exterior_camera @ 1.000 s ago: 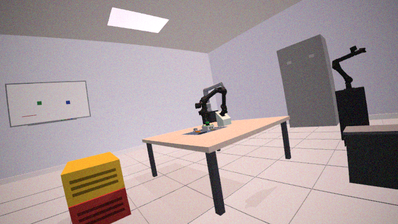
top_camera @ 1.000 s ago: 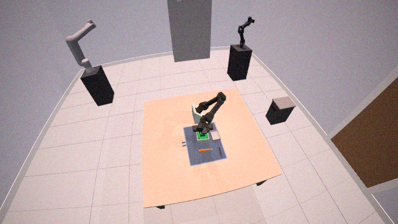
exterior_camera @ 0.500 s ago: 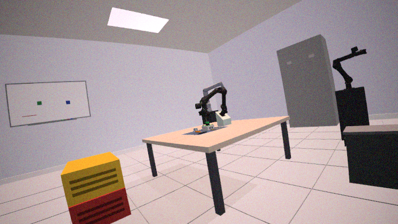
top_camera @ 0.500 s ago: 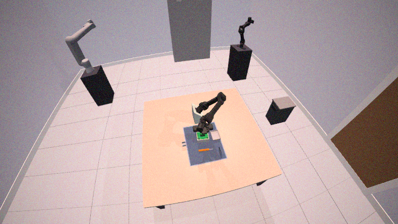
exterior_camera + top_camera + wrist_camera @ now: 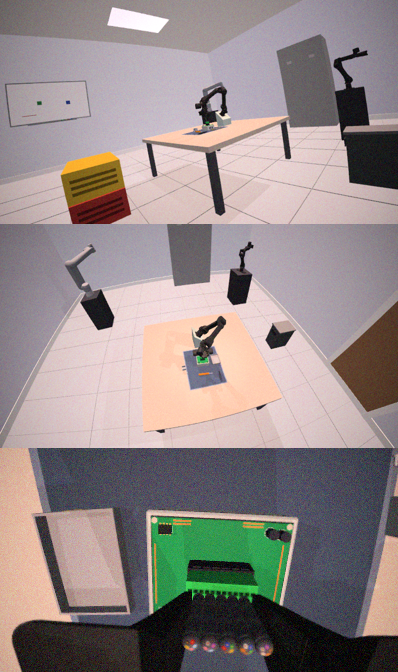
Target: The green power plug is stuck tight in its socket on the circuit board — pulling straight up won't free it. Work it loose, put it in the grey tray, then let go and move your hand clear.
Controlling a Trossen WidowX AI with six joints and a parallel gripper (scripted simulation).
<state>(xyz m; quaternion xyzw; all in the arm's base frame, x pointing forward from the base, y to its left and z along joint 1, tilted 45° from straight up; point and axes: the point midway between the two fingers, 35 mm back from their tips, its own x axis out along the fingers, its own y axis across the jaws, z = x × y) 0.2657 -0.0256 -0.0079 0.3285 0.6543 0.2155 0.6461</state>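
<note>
Right now my gripper tip is 2 cm above the green power plug. Round my gripper tip: blue mat 11 cm below, 5 cm ahead.
</note>
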